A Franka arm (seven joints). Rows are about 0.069 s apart.
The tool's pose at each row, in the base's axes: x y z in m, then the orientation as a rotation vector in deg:
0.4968, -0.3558, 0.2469, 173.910, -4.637, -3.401
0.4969, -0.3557, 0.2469, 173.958, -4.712, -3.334
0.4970, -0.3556, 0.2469, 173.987, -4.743, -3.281
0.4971, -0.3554, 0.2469, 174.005, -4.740, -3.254
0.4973, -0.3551, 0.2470, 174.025, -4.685, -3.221
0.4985, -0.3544, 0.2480, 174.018, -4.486, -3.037
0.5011, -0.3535, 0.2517, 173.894, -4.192, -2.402
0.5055, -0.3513, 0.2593, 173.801, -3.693, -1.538
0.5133, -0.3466, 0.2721, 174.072, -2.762, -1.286
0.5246, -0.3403, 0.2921, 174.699, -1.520, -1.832
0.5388, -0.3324, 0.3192, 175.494, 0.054, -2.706
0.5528, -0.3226, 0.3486, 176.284, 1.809, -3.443
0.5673, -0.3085, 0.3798, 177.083, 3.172, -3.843
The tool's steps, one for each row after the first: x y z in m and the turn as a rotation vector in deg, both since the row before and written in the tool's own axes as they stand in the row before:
0.0001, -0.0001, 0.0000, 0.051, 0.041, 0.050
0.0001, -0.0001, 0.0000, 0.030, 0.033, 0.021
0.0001, -0.0002, 0.0000, 0.018, 0.018, -0.002
0.0002, -0.0003, -0.0001, 0.018, 0.023, -0.036
0.0011, -0.0007, -0.0011, -0.014, 0.128, -0.124
0.0024, -0.0006, -0.0039, -0.133, 0.429, -0.167
0.0041, -0.0016, -0.0079, -0.104, 0.587, -0.295
0.0074, -0.0036, -0.0134, 0.250, 0.195, -0.608
0.0108, -0.0046, -0.0207, 0.605, -0.322, -0.842
0.0135, -0.0056, -0.0280, 0.784, -0.524, -1.065
0.0131, -0.0074, -0.0305, 0.794, -0.426, -1.170
0.0135, -0.0118, -0.0326, 0.811, -0.212, -0.900

